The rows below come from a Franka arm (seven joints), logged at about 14 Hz.
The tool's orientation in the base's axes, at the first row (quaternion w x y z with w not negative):
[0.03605, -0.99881, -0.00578, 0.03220]
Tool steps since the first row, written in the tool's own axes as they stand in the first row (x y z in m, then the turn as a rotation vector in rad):
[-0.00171, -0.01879, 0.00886, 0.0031, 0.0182, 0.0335]
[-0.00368, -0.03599, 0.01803, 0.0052, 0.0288, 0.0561]
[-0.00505, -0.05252, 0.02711, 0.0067, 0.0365, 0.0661]
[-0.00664, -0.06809, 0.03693, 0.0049, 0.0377, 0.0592]
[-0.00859, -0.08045, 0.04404, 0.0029, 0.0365, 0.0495]
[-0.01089, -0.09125, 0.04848, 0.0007, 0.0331, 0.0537]
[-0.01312, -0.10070, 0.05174, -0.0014, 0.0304, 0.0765]
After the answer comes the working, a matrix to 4 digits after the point.
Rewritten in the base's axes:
[-0.00245, 0.01935, -0.00735, 0.0011, -0.0157, -0.0349]
[-0.00517, 0.03713, -0.01511, 0.0018, -0.0246, -0.0583]
[-0.00728, 0.05425, -0.02286, 0.0027, -0.0316, -0.0689]
[-0.00964, 0.07046, -0.03140, 0.0014, -0.0333, -0.0620]
[-0.01216, 0.08327, -0.03746, 0.0000, -0.0328, -0.0521]
[-0.01485, 0.09433, -0.04095, -0.0025, -0.0292, -0.0559]
[-0.01737, 0.10396, -0.04337, -0.0061, -0.0249, -0.0783]

The tool's axes in the first row as the columns of a matrix, in the base's axes (rounded; the answer above uses it unrounded):
[0.9979, 0.0092, -0.0647]
[0.0139, -0.9973, 0.0716]
[-0.0639, -0.0724, -0.9953]

